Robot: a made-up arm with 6 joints.
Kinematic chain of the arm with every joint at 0, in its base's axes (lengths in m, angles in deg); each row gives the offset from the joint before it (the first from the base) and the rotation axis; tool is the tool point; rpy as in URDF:
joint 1: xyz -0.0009 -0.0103 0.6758 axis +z
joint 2: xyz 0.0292 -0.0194 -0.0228 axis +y
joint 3: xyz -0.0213 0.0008 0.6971 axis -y
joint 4: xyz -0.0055 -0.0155 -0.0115 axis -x
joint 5: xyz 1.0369 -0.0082 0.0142 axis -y
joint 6: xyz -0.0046 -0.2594 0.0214 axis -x
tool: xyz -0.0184 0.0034 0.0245 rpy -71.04 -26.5 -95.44
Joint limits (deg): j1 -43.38..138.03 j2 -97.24..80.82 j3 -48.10..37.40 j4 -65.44..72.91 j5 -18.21..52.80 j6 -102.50..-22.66
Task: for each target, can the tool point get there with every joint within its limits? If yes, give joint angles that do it. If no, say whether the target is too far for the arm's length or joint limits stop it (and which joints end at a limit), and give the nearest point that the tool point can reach.
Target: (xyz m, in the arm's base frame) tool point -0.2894 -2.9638 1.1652
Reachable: no: too far | nearest point -0.1543 -1.5803 1.0729 | short by 1.393 m
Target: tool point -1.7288 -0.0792 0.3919
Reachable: no: joint limits stop it (at a limit: joint 2, joint 3, joint 4) | nearest point -1.5557 -0.0723 1.0591 | short by 0.689 m
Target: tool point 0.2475 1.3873 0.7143
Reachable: yes | joints 92.05 43.00 9.64 14.10 4.61 -53.18
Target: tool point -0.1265 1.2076 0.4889
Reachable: yes | joints 110.76 40.28 -8.83 10.22 1.67 -86.36
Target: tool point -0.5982 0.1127 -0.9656
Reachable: no: joint limits stop it (at a limit: joint 1, joint 2, joint 4, joint 5, joint 6) | nearest point -0.4124 0.4311 -0.2673 | short by 0.790 m
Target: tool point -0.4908 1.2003 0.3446
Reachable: yes | joints 123.40 54.59 -1.41 30.66 24.78 -49.16
